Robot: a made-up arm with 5 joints. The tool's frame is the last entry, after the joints. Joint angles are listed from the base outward.
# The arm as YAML. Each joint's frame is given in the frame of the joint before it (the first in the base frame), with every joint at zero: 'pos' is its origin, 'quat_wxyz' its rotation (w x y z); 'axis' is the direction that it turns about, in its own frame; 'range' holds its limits. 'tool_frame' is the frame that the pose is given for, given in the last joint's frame.
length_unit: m
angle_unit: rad
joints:
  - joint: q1
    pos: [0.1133, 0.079, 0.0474]
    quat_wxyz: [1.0, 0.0, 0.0, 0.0]
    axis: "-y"
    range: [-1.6, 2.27]
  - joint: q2
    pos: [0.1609, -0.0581, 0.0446]
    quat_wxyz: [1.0, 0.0, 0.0, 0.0]
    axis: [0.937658, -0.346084, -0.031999]
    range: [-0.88, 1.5]
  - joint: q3
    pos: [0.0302, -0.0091, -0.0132]
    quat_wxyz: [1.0, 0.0, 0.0, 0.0]
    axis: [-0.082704, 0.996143, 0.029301]
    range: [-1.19, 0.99]
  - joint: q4
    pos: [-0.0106, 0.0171, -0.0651]
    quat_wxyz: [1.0, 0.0, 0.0, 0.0]
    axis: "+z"
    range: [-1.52, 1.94]
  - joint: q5
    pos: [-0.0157, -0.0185, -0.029]
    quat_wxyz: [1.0, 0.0, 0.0, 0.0]
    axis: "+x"
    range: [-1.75, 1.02]
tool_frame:
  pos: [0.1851, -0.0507, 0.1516]
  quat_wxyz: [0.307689, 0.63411, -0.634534, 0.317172]
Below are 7 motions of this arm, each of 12 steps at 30 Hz.
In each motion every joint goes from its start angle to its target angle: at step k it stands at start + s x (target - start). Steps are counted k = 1, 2, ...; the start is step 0. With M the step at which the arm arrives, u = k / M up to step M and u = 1 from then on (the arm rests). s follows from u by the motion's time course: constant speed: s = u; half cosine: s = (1 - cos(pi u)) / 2; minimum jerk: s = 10 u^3 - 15 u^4 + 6 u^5.
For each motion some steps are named. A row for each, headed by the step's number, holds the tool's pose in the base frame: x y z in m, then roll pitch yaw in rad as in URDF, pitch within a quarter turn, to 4 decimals.
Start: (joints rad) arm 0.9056 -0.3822 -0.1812 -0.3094 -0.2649
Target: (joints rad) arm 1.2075 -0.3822 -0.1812 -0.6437 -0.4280
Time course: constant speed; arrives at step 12
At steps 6, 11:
6: 0.1638 -0.0340 0.3877 -1.9418 -0.3249 3.0791
11: 0.1156 -0.0442 0.3855 -2.0678 -0.1952 3.0013

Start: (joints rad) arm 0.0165 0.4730 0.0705 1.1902 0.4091
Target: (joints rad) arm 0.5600 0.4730 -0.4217 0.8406 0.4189
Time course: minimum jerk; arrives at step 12
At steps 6, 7, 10, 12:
6: 0.4136 0.0674 0.2954 -2.2159 -0.5983 -1.0553
7: 0.3864 0.0508 0.3258 -2.0496 -0.6051 -1.2132
10: 0.3190 0.0169 0.3743 -1.7168 -0.5337 -1.4998
12: 0.3106 0.0131 0.3785 -1.6813 -0.5192 -1.5272

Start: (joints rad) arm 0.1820 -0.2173 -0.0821 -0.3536 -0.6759
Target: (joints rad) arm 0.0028 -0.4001 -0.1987 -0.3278 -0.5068
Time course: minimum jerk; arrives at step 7
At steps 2, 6, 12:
2: 0.4440 0.0146 0.1918 -1.0179 -1.2892 2.2502
6: 0.4519 0.0116 0.1570 -0.7705 -1.3268 2.0786
12: 0.4521 0.0115 0.1560 -0.7622 -1.3280 2.0727

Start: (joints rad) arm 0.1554 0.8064 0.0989 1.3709 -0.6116
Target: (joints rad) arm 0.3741 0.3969 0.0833 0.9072 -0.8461
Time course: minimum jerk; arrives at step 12
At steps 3, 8, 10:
3: 0.2480 0.1253 0.2763 -1.3357 -0.7844 -1.9544
8: 0.2686 0.1666 0.2705 -1.1559 -0.9220 -2.5006
10: 0.2758 0.1745 0.2674 -1.0742 -0.9357 -2.6772

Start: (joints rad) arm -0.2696 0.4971 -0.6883 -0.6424 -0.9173
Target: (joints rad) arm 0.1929 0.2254 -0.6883 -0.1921 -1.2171
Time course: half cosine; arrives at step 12
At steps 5, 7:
5: 0.4233 -0.0306 0.1942 -2.3499 -1.0509 -3.0861
7: 0.4138 0.0086 0.2371 -1.9916 -0.9562 2.9417

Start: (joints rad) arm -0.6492 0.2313 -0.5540 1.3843 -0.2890
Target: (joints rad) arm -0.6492 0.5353 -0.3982 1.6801 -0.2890
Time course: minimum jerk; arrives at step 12
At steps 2, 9, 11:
2: 0.3569 0.1662 0.0585 -2.6577 -1.0820 -0.7729
9: 0.3386 0.1537 0.0929 -2.3257 -0.9555 -0.9234
11: 0.3360 0.1515 0.0969 -2.2873 -0.9413 -0.9391

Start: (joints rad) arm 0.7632 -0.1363 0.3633 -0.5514 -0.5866
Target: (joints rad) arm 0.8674 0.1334 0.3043 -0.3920 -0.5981
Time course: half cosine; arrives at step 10
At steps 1, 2, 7, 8, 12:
1: 0.3404 -0.0370 0.3158 -1.9253 -1.1609 2.9098
2: 0.3387 -0.0350 0.3182 -1.9546 -1.1468 2.9593
7: 0.3167 -0.0164 0.3432 -2.1045 -0.9770 -2.9699
8: 0.3123 -0.0137 0.3473 -2.1112 -0.9469 -2.9299
12: 0.3082 -0.0113 0.3508 -2.1145 -0.9205 -2.8976

